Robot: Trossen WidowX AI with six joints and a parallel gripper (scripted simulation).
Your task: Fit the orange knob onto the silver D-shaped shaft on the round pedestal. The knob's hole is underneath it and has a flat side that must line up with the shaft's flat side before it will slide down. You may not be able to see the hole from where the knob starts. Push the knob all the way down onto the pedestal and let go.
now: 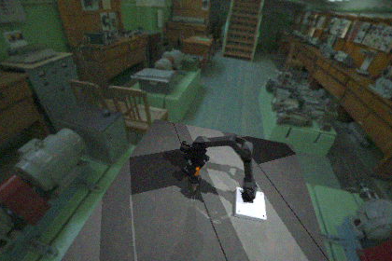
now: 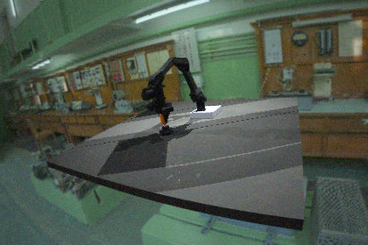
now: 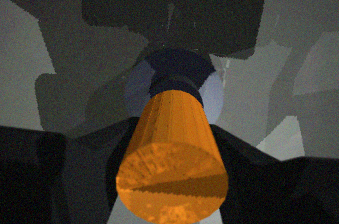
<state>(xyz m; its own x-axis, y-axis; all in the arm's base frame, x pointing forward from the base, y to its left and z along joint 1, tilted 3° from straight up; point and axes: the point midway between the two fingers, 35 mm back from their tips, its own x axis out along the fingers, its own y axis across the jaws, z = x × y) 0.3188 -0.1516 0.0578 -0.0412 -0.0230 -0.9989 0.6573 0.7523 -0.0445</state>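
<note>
Right now the orange knob is 3 cm above my gripper tip. Round my gripper tip: silver shaft: 4 cm below.
</note>
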